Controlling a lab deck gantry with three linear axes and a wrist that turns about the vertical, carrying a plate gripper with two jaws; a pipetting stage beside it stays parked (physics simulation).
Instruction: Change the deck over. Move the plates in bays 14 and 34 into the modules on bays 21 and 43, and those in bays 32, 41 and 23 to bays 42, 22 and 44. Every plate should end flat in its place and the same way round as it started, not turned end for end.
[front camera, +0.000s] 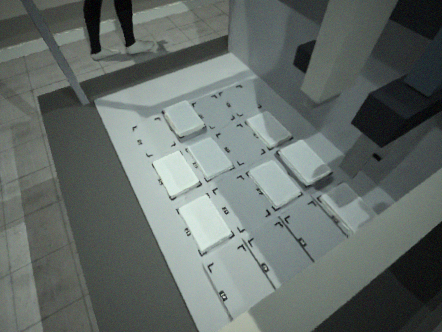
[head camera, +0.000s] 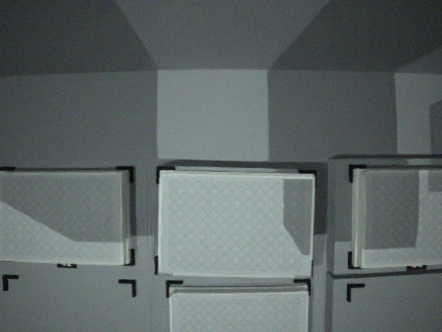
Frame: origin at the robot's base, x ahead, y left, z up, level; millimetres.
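Seen in the pictures: gripper, fingertip midpoint: (front camera: 360, 163); robot's base at its link origin: (front camera: 133, 128).
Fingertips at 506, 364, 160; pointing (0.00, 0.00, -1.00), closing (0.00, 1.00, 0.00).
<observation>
Pixels of each thing's middle, then the offset from my fingertips to it, as dx, dy, dz. "pt": a spot on its surface instead.
- bay 21 at a spot on its surface: (front camera: 184, 119) pt -426, -217, -126
- bay 22 at a spot on its surface: (front camera: 211, 158) pt -266, -214, -145
- bay 42 at a spot on its surface: (head camera: 60, 215) (front camera: 270, 127) pt -274, +3, -145
- bay 43 at a spot on its surface: (head camera: 235, 225) (front camera: 304, 159) pt -119, -1, -126
- bay 44 at a spot on its surface: (head camera: 390, 215) pt +12, +4, -131
- bay 12 at a spot on its surface: (front camera: 176, 174) pt -269, -322, -145
- bay 13 at a spot on its surface: (front camera: 205, 223) pt -106, -322, -145
- bay 33 at a spot on its surface: (head camera: 239, 312) (front camera: 281, 177) pt -114, -84, -145
My gripper (front camera: 367, 162) hangs above the deck's far right side in the front view, its jaws apart and empty; it does not show in the head view. White plates lie flat: on the module at bay 21 (front camera: 184, 119), at bay 22 (front camera: 211, 158), at bay 42 (front camera: 269, 130) (head camera: 60, 215), on the module at bay 43 (front camera: 304, 161) (head camera: 235, 225) and at bay 44 (front camera: 347, 207) (head camera: 390, 215). Bays 14 (front camera: 230, 280), 34 (front camera: 305, 240), 32, 41 and 23 hold no plate. The plates' end-for-end direction is too small to tell.
Other plates lie at bay 12 (front camera: 176, 174), bay 13 (front camera: 205, 223) and bay 33 (front camera: 275, 183) (head camera: 239, 312). A pale frame beam (front camera: 320, 280) crosses the near right corner. A pale column (front camera: 345, 50) stands behind the deck. A person's legs (front camera: 125, 25) show beyond the deck.
</observation>
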